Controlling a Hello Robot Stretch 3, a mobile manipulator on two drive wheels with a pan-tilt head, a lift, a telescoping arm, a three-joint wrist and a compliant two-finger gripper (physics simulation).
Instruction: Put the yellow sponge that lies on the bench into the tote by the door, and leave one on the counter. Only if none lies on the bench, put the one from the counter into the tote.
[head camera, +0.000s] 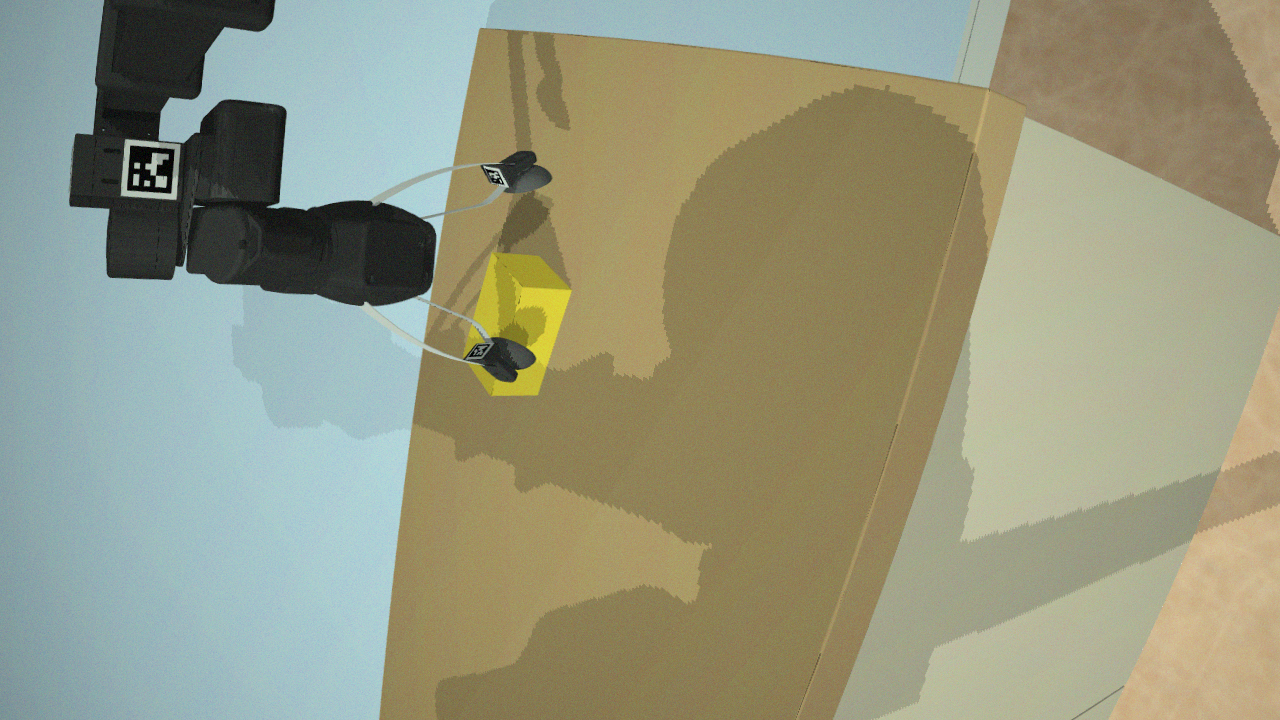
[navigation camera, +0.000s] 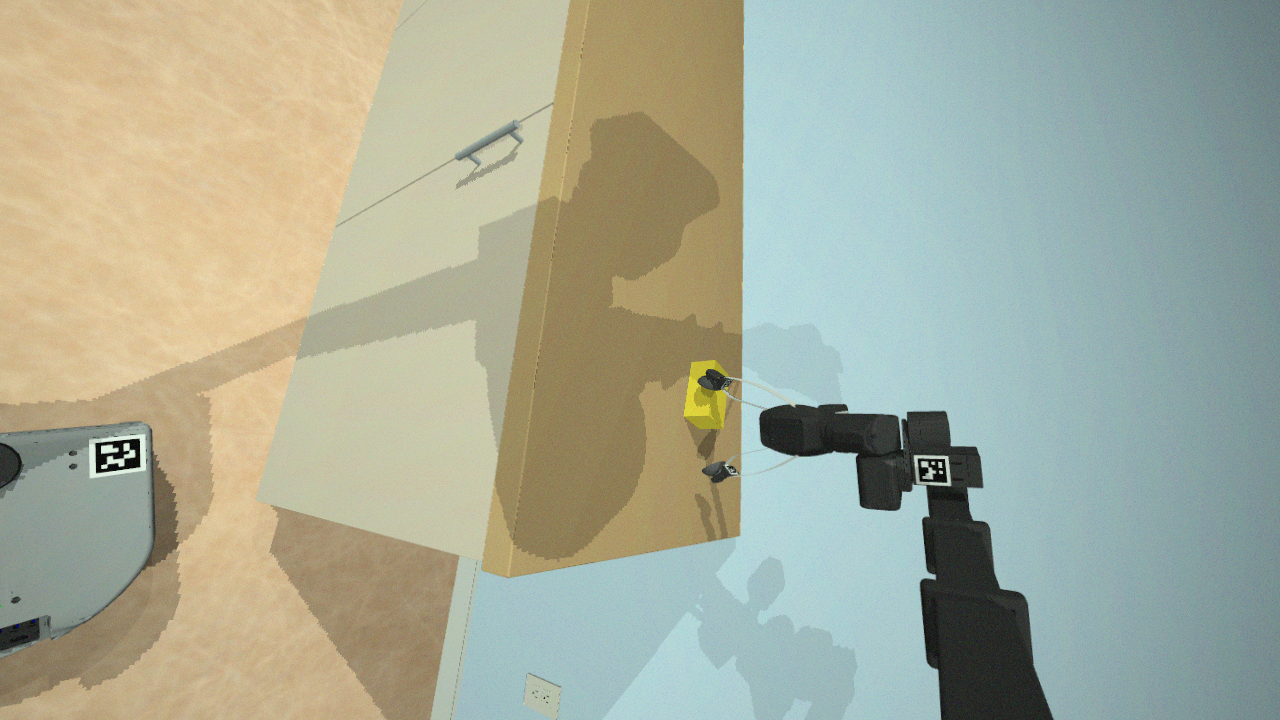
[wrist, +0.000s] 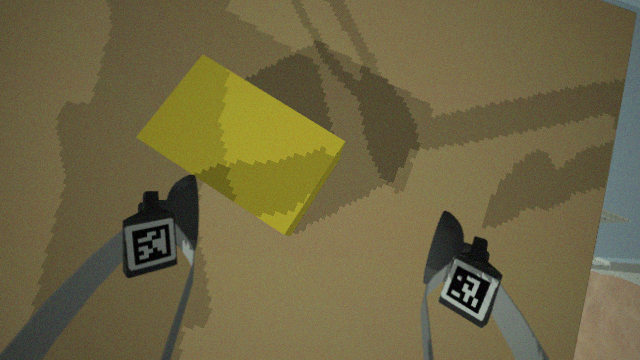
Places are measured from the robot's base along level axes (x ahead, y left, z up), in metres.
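Where they show: gripper, between the fingertips: (head camera: 532, 267) (navigation camera: 704, 424) (wrist: 315, 218).
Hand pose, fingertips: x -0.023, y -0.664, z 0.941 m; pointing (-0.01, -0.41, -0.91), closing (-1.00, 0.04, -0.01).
Things, the pixels of their top centre, and the offset from my fingertips. "spot": a spot on its surface instead. Level surfaces: height alone.
- yellow sponge, centre of its top: (wrist: 241, 139) (head camera: 490, 323) (navigation camera: 719, 394) dz +0.014, dx +0.046, dy -0.039 m
- wooden top, height of its surface: dz -0.031 m
- bar handle, a spot on its surface: (navigation camera: 487, 140) spot: dz -0.192, dx +0.443, dy +0.243 m
- wall outlet, centre of its top: (navigation camera: 559, 703) (wrist: 616, 215) dz -0.484, dx -0.676, dy -0.104 m
- tan floor, height of its surface: dz -0.941 m
A yellow sponge (head camera: 550, 313) (navigation camera: 696, 407) (wrist: 260, 140) lies on the wooden top (head camera: 805, 376) (navigation camera: 653, 53) (wrist: 350, 310) of a pale cabinet, close to the wall-side edge. The frames do not name this surface as bench or counter. My gripper (head camera: 520, 266) (navigation camera: 715, 426) (wrist: 315, 218) is open and holds nothing. It hangs above the top, and its shadow falls on and beside the sponge. One finger overlaps the sponge in the head and navigation views; the other stands off to the side. In the wrist view the sponge lies slanted ahead, nearer the left finger. The tote does not show.
The pale cabinet front (head camera: 1092, 358) (navigation camera: 411, 295) drops from the top's long edge and has a bar handle (navigation camera: 487, 140). A light blue wall (head camera: 179, 537) (navigation camera: 1029, 179) runs behind the top. A wall outlet (navigation camera: 542, 695) shows past the cabinet's end. My base (navigation camera: 71, 537) stands on the tan floor (navigation camera: 179, 179).
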